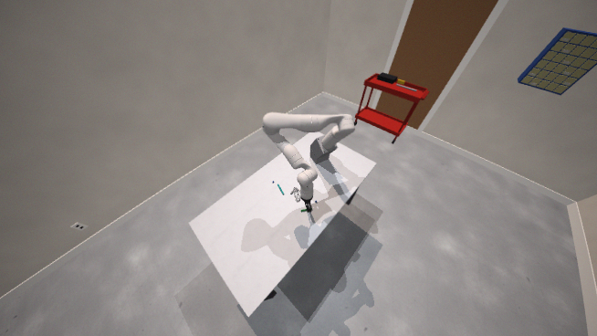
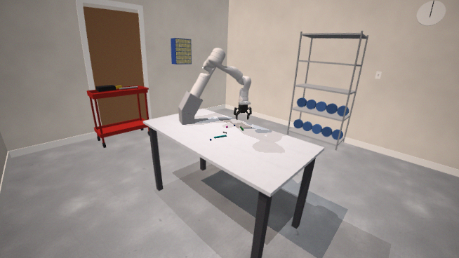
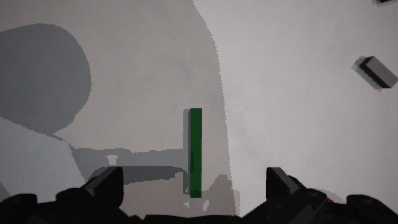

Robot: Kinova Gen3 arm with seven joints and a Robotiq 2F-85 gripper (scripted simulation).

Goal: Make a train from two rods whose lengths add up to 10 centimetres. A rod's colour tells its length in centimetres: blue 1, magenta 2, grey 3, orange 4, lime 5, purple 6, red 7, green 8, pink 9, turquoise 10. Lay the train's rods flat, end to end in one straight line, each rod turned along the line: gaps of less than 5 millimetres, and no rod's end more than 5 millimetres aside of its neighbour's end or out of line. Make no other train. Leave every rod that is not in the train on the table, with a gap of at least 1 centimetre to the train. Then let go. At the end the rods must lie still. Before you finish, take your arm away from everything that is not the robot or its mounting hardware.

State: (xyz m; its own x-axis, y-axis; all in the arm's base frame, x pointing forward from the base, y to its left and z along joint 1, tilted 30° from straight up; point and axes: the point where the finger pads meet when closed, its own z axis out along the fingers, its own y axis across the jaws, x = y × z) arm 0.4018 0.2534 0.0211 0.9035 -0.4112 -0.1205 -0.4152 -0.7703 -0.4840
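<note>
Now: the green rod 80 mm below my hand. From my hand the other things lie so: grey rod (170 mm to the right, 80 mm below); turquoise rod (50 mm ahead, 250 mm to the right, 80 mm below); magenta rod (100 mm behind, 80 mm to the right, 80 mm below).
</note>
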